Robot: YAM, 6 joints.
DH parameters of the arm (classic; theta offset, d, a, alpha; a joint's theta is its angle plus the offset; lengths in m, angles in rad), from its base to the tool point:
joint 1: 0 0.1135 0.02 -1.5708
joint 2: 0 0 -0.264 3.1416
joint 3: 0.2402 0 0.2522 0
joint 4: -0.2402 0 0.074 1.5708
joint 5: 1.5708 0 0 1.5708
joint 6: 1.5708 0.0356 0 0
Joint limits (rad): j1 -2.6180..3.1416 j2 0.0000..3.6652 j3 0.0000..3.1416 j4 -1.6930..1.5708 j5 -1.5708..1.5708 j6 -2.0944..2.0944
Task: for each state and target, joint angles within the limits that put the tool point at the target. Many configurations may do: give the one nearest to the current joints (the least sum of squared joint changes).
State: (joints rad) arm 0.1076 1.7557 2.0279 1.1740 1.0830 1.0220
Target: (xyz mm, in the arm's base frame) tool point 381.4 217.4 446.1
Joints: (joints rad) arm 0.5894 2.0229 1.8617 1.1349 1.0740 1.0220
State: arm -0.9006 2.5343 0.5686 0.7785 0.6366 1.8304
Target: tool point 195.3 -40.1 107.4
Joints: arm -0.0929 1.5589 0.0894 1.1462 0.6592 1.8304
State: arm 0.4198 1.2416 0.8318 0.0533 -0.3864 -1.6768
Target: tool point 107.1 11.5 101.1
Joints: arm 0.0121 0.9489 0.2099 -0.6498 -0.2906 -1.6768
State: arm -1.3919 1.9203 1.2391 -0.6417 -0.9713 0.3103
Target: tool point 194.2 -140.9 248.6
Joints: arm -0.7570 1.3553 0.9776 -0.9217 -1.0541 0.3103
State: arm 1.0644 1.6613 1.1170 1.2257 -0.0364 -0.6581
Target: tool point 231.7 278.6 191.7
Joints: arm 0.8752 1.8158 0.7397 1.1600 -0.0185 -0.6581
